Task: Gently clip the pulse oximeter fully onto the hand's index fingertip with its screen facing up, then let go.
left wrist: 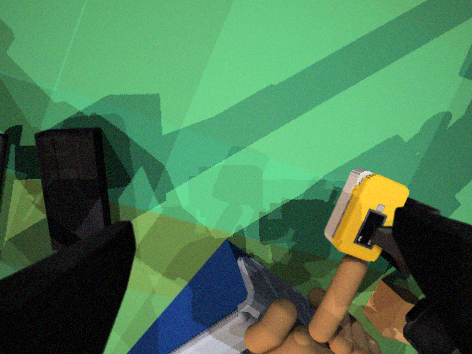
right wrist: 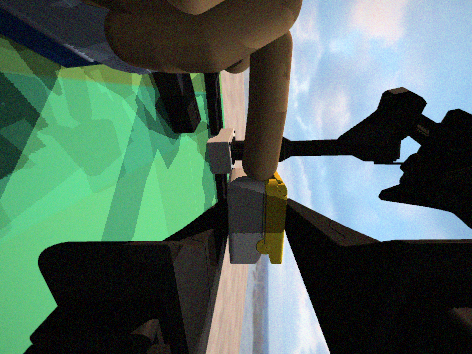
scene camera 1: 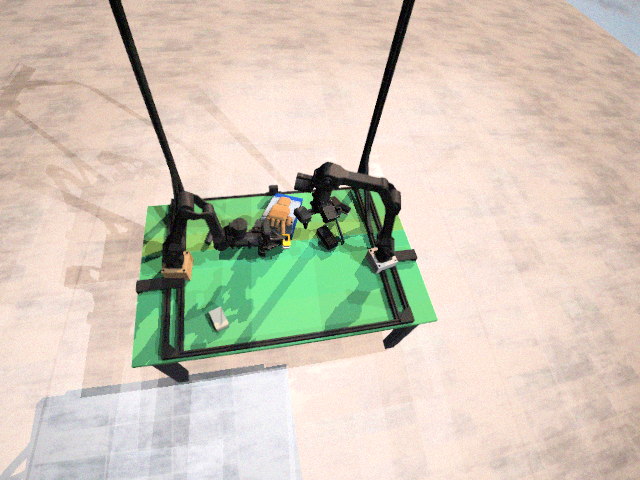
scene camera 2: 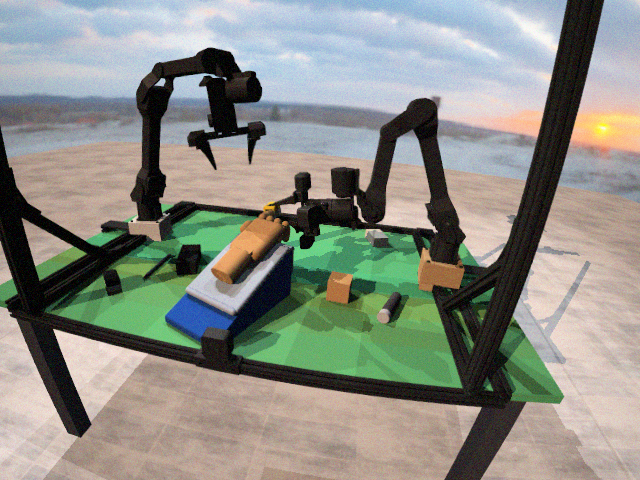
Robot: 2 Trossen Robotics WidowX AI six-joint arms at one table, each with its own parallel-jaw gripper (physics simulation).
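Places are measured from the left arm's base along level axes (x ahead, y left, z up), in centimetres.
Pixels of known places: left gripper, fingertip midpoint: [left wrist: 264,227] [right wrist: 355,164] [scene camera 1: 314,225] [scene camera 2: 233,166]; right gripper, fingertip midpoint: [left wrist: 361,225] [right wrist: 255,205] [scene camera 1: 285,239]; left arm's base at its link origin: [right wrist: 233,150] [scene camera 1: 383,255] [scene camera 2: 149,217]; right arm's base at its link origin: [scene camera 1: 175,261] [scene camera 2: 442,257].
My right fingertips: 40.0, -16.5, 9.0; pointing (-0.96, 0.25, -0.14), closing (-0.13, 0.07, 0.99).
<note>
Ahead of a thing's pixels: the offset from my right fingertips to its top centre, as dx, dy, dz. "spot": to the spot under its first point.
The yellow-and-grey pulse oximeter @(+0.0, +0.9, +1.8) [scene camera 1: 286,241] [scene camera 2: 269,207] [left wrist: 390,192] [right wrist: 275,215] is between the fingers of my right gripper [right wrist: 255,205], with its dark screen facing up in the left wrist view. The tan hand [scene camera 1: 280,210] [scene camera 2: 248,250] rests on a sloped support. Its index finger [left wrist: 340,300] [right wrist: 270,100] is in line with the oximeter, and the fingertip meets the oximeter's near end. How deep the tip sits inside is hidden. The finger's length outside the clip is bare. My left gripper [scene camera 2: 233,165] is open and empty, high above the table beside the hand.
The blue wedge @(spot: +2.2, -20.1, -10.8) [scene camera 2: 276,289] with its grey pad bears the hand. An orange cube @(+16.5, -15.9, -9.9) [scene camera 2: 339,287] and a cylinder @(+27.1, -21.9, -12.2) [scene camera 2: 388,308] lie to its right in scene camera 2. A black box @(-21.7, -2.8, -11.4) [scene camera 1: 327,237] [scene camera 2: 188,259], a pen @(-29.7, -5.5, -14.0) [scene camera 2: 157,266] and a pale block @(+33.6, +18.1, -11.9) [scene camera 1: 218,318] [scene camera 2: 377,237] also lie on the table.
</note>
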